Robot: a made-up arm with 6 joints.
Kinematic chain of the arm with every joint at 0, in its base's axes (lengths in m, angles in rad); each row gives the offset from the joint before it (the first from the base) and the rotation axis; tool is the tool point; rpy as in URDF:
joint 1: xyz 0 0 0.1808 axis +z
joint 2: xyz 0 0 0 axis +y
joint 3: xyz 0.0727 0 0.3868 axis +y
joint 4: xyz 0.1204 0 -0.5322 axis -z
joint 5: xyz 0 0 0 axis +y
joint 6: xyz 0.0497 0 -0.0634 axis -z
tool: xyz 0 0 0 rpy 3.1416 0 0
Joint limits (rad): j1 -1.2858..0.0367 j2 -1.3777..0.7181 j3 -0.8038..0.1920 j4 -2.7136..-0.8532 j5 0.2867..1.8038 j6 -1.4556..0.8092
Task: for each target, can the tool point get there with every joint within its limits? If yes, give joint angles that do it. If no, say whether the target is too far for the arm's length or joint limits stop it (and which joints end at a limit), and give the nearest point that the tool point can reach.
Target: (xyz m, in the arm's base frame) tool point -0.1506 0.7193 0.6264
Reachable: no: joint limits stop it (at a limit: joint 1, joint 2, joint 3, joint 5) | nearest point 0.0618 0.0320 0.7727 | short by 0.734 m
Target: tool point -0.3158 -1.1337 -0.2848
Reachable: no: too far | nearest point 0.0970 -0.5419 -0.0743 | short by 0.752 m
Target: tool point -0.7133 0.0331 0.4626
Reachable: no: joint limits stop it (at a limit: joint 1, joint 2, joint 5) | nearest point -0.0590 -0.0567 0.7385 | short by 0.716 m
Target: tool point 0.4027 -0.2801 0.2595
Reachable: yes | joints -0.5781 -0.3106 -0.5432 -1.4980 0.8468 -1.1879
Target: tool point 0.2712 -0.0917 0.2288
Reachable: yes | joints -0.1702 -1.0115 0.0397 -2.0192 1.3232 -1.0705
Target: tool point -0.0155 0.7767 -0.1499
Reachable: no: joint limits stop it (at a limit: joint 1, joint 2, joint 3, joint 5) | nearest point -0.0159 0.1116 -0.0236 | short by 0.677 m
